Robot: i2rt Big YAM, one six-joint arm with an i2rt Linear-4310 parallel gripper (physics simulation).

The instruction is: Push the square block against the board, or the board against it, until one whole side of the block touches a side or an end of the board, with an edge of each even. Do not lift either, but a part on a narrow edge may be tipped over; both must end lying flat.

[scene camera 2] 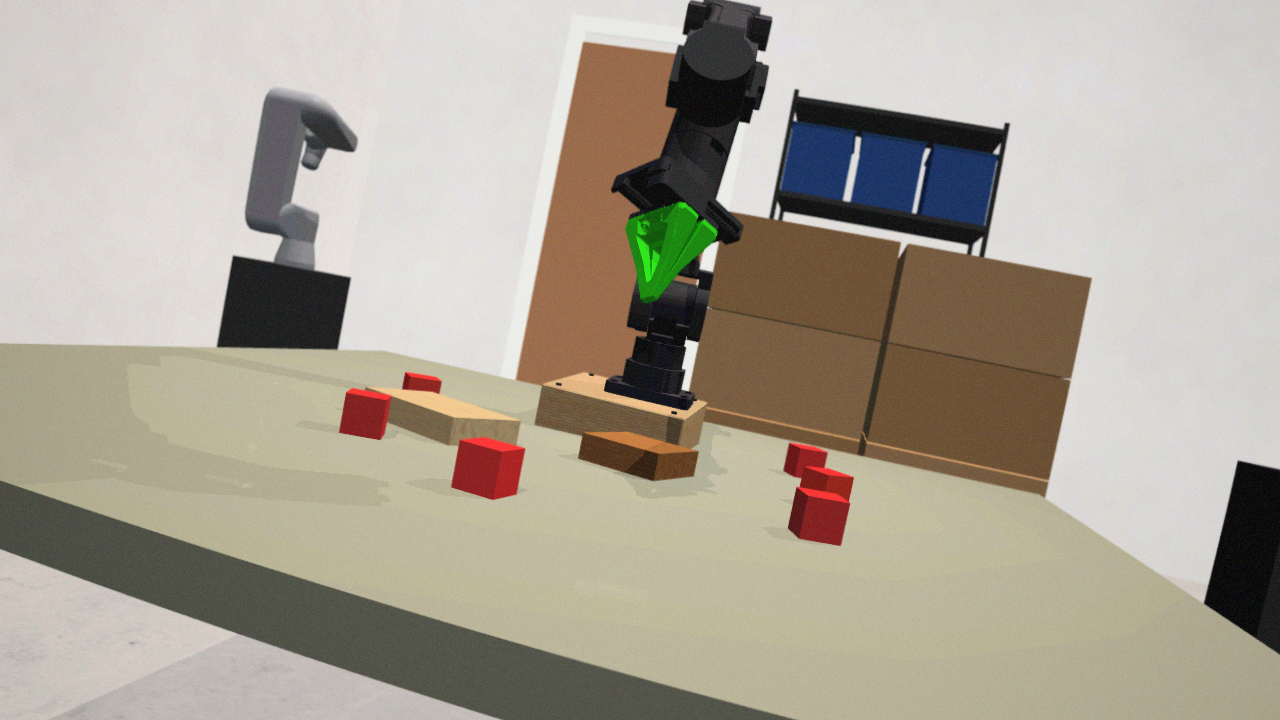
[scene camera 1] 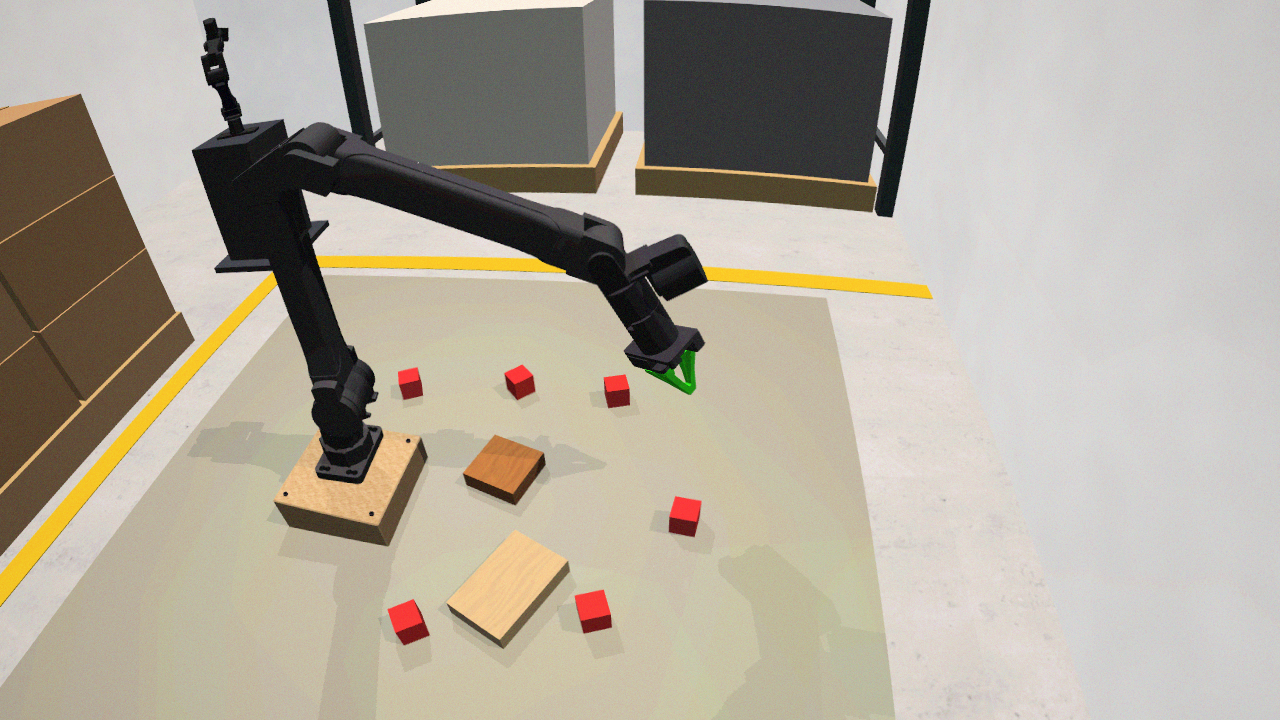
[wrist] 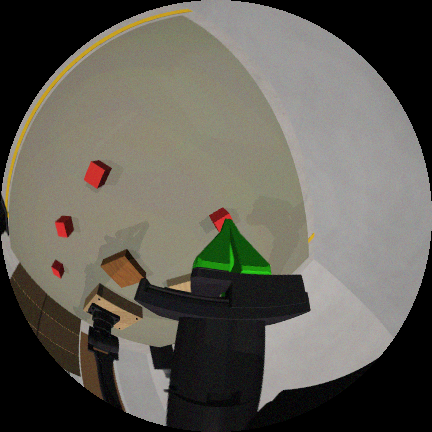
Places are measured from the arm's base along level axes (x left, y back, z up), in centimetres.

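Pixels of known places: gripper, between the fingertips: (scene camera 2: 648,300) (scene camera 1: 692,391) (wrist: 226,222); arm's base, origin of its link: (scene camera 2: 649,397) (scene camera 1: 351,455) (wrist: 103,313).
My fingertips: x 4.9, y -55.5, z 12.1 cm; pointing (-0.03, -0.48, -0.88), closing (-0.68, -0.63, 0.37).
Observation:
Ahead of a thing's pixels: the offset from my fingertips to its top centre.
The square block {dx -1.7, dy +29.7, dz -15.1 cm} (scene camera 1: 503,467) (scene camera 2: 637,454) (wrist: 123,270) is dark brown wood and lies flat in front of the arm's base. The board {dx -24.0, dy +25.0, dz -15.1 cm} (scene camera 1: 508,586) (scene camera 2: 447,414) (wrist: 180,285) is pale wood, longer than the block, and also lies flat. In scene camera 1 it is below the block, with a wide gap between them. In the wrist view the gripper hides most of the board. My gripper (scene camera 1: 690,390) (scene camera 2: 650,299) (wrist: 226,222) has green fingers, is shut and empty, and hangs high above the table, away from both parts, to their right in scene camera 1.
Red cubes stand around the parts: one {dx -10.4, dy +0.4, dz -14.1 cm} (scene camera 1: 684,516) (scene camera 2: 487,468) (wrist: 219,217) to the right, two {dx -27.3, dy +12.7, dz -14.1 cm} (scene camera 1: 593,610) {dx -31.7, dy +38.1, dz -14.1 cm} (scene camera 1: 408,621) on either side of the board, and a row of three {dx +18.0, dy +52.8, dz -14.1 cm} (scene camera 1: 409,383) {dx +19.4, dy +30.8, dz -14.1 cm} (scene camera 1: 519,381) {dx +17.7, dy +12.5, dz -14.1 cm} (scene camera 1: 616,391) beyond the block. The arm stands on a wooden base (scene camera 1: 358,508).

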